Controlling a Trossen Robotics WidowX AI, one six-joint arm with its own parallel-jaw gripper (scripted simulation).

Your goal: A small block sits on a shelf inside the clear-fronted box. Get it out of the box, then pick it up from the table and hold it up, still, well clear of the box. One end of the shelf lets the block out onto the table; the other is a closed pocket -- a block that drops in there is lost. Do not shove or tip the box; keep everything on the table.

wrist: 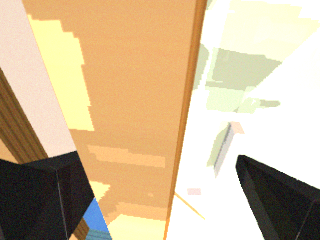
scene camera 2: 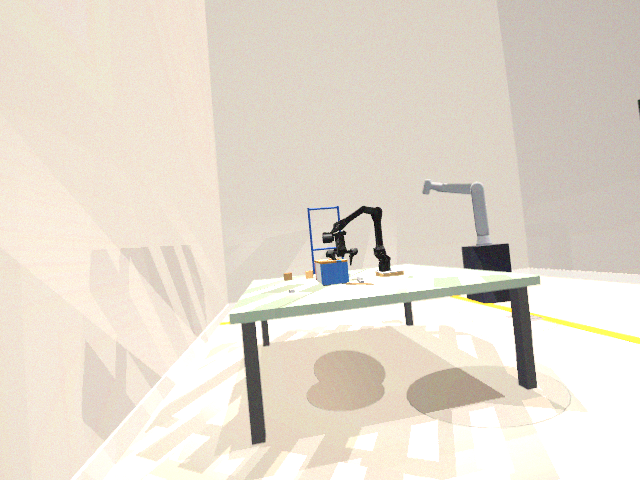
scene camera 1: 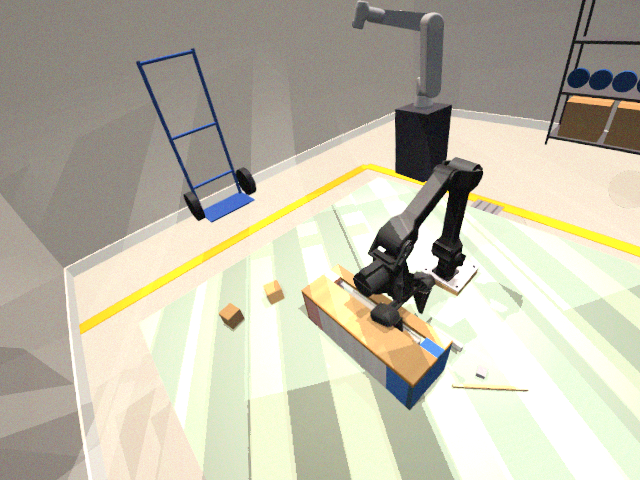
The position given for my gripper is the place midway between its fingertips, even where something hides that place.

In view: my gripper [scene camera 1: 411, 323] and a box [scene camera 1: 406, 368].
The box also shows in the wrist view [wrist: 117, 88] and in scene camera 2 [scene camera 2: 327, 271]. My gripper also shows in the wrist view [wrist: 175, 153].
